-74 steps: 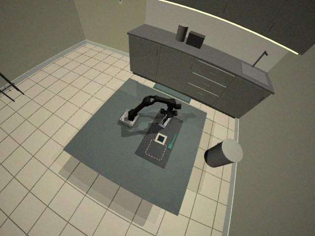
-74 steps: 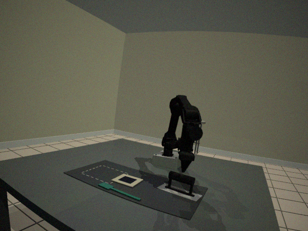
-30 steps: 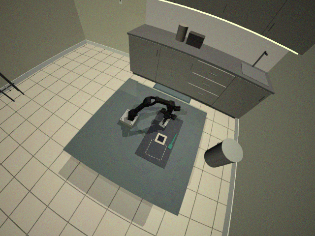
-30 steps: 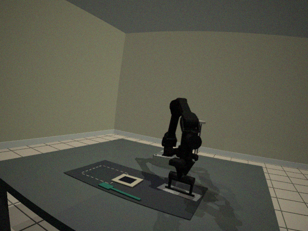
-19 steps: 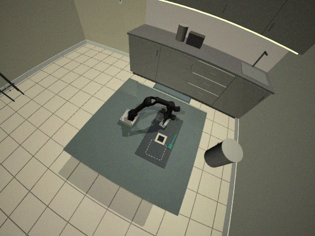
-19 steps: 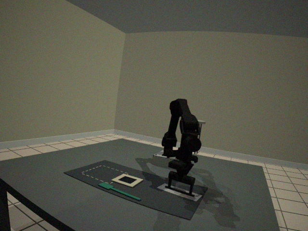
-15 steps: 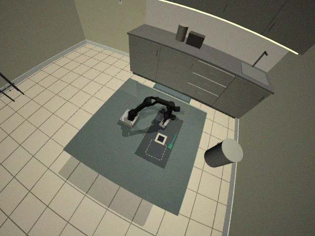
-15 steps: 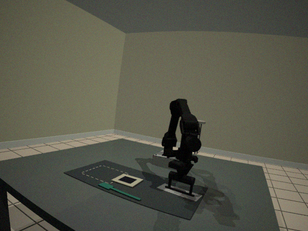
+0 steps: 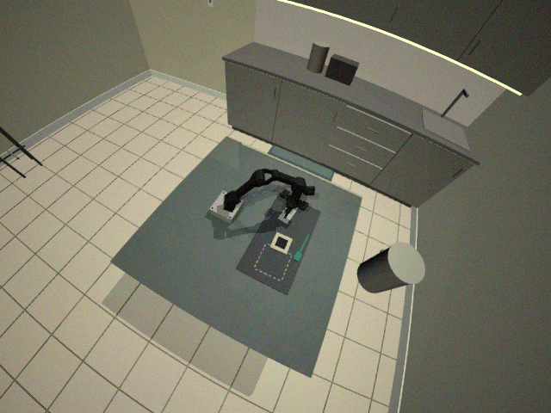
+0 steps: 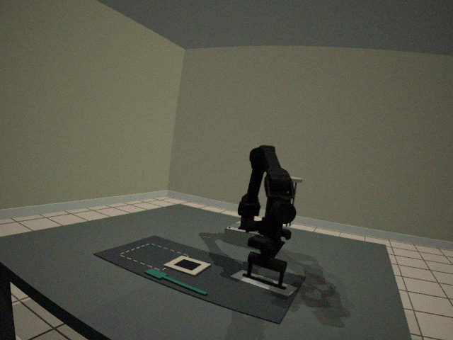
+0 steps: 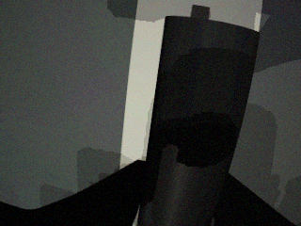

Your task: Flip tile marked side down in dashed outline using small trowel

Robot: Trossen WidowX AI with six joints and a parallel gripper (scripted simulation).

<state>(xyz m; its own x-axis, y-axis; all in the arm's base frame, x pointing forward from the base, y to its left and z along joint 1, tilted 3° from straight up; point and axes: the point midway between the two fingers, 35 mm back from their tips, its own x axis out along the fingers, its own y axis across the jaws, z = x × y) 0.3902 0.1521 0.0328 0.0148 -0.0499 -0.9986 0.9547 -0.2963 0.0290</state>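
Right now my gripper tip is 1 cm past the trowel, 2 cm to the left of it and 3 cm above it. Also, from my gripper tip: tile: 1 cm ahead, 25 cm to the right, 6 cm below; then dark mat: 21 cm to the right, 8 cm below; then green flat tool: 14 cm ahead, 26 cm to the right, 6 cm below.
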